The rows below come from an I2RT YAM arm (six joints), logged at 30 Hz.
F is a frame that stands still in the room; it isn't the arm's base.
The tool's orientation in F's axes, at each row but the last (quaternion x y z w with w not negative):
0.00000, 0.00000, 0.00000, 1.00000
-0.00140, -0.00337, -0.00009, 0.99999
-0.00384, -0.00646, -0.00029, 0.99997
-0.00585, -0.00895, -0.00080, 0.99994
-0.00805, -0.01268, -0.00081, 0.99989
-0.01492, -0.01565, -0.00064, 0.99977
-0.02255, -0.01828, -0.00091, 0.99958
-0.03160, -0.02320, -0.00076, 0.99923
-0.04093, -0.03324, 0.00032, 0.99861
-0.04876, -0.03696, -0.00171, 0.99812
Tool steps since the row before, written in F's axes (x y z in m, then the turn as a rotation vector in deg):
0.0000, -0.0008, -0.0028, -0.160, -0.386, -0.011
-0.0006, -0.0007, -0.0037, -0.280, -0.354, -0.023
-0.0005, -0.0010, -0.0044, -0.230, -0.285, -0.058
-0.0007, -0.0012, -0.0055, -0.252, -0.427, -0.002
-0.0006, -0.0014, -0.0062, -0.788, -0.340, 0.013
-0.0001, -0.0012, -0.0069, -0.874, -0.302, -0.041
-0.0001, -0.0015, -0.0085, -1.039, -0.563, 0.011
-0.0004, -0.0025, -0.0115, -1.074, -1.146, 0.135
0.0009, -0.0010, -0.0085, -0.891, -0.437, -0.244
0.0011, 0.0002, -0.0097, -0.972, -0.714, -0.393
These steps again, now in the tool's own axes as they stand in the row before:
0.0000, -0.0008, -0.0028, -0.160, -0.386, -0.011
-0.0006, -0.0007, -0.0037, -0.280, -0.354, -0.022
-0.0006, -0.0010, -0.0044, -0.231, -0.285, -0.057
-0.0008, -0.0011, -0.0055, -0.251, -0.427, -0.002
-0.0008, -0.0013, -0.0062, -0.787, -0.342, 0.027
-0.0003, -0.0010, -0.0069, -0.875, -0.302, -0.023
-0.0004, -0.0011, -0.0085, -1.037, -0.566, 0.024
-0.0009, -0.0018, -0.0116, -1.067, -1.155, 0.112
0.0003, -0.0003, -0.0086, -0.907, -0.417, -0.219
0.0004, 0.0011, -0.0097, -0.999, -0.679, -0.388

